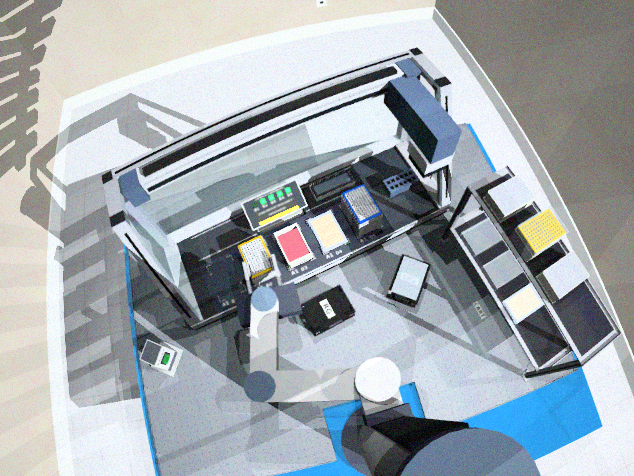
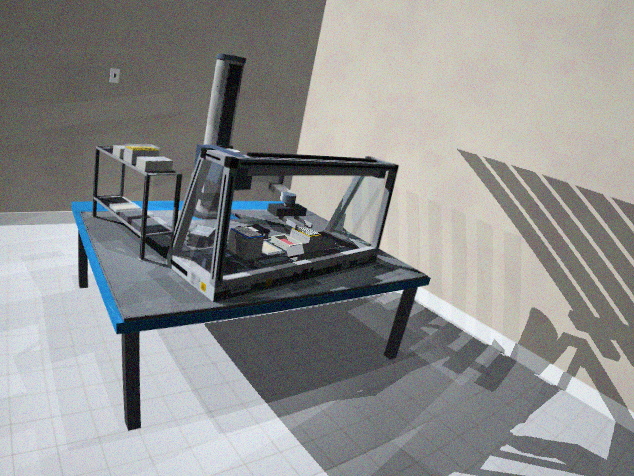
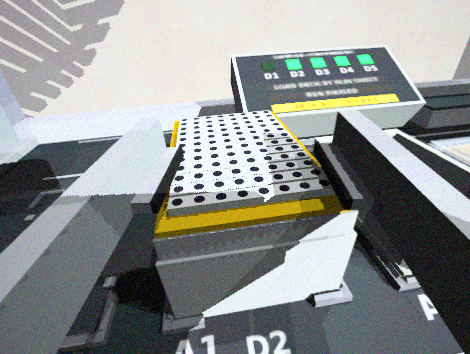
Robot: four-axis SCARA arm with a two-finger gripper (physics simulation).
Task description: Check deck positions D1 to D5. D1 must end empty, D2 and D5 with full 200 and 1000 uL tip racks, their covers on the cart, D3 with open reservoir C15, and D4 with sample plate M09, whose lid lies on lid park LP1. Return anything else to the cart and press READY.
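Frame: origin at the arm's base, x right, y ahead, z up, level; metres.
Where they show: gripper, fingertip midpoint: (image 1: 258, 259) (image 2: 304, 226) (image 3: 247, 133).
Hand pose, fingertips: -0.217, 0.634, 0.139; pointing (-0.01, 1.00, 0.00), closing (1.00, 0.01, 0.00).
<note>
After its pixels a point has its place, as x, y, z.
My gripper (image 3: 247, 133) @[-0.217, 0.634, 0.139] (image 1: 260, 267) @[-0.217, 0.634, 0.139] is open, its fingers on either side of the yellow-edged tip rack (image 3: 225, 155) @[-0.229, 0.638, 0.126] (image 1: 255, 253) @[-0.224, 0.662, 0.125] (image 2: 308, 231) that stands uncovered on D2, its rows of dark-centred tips showing. D1 (image 1: 217, 276) @[-0.373, 0.646, 0.061] looks bare. The reservoir (image 1: 292, 245) @[-0.105, 0.679, 0.074] (image 2: 286, 240) @[-0.131, 0.632, 0.070] with pink-red contents is on D3. A cream plate (image 1: 327, 232) (image 2: 271, 248) without a lid is on D4. A blue-edged tip rack (image 1: 362, 203) (image 2: 248, 243) stands uncovered on D5. A pale flat piece (image 1: 409, 278) @[0.225, 0.465, 0.071] lies on a dark base in front; its label is unreadable.
The panel (image 1: 273, 204) @[-0.132, 0.814, 0.129] (image 3: 250, 90) @[-0.213, 0.788, 0.123] has D1 dark, D2 to D5 green. The cart (image 1: 457, 212) @[0.403, 0.578, 0.224] (image 2: 145, 215) @[0.549, 0.620, 0.200] holds boxes, a yellow rack (image 1: 541, 230) @[0.513, 0.383, 0.433], pale flat pieces and a cream plate. Also present are a black box (image 1: 327, 309) @[-0.052, 0.444, 0.063], a green button (image 1: 166, 358) @[-0.586, 0.403, 0.098] and the enclosure frame.
</note>
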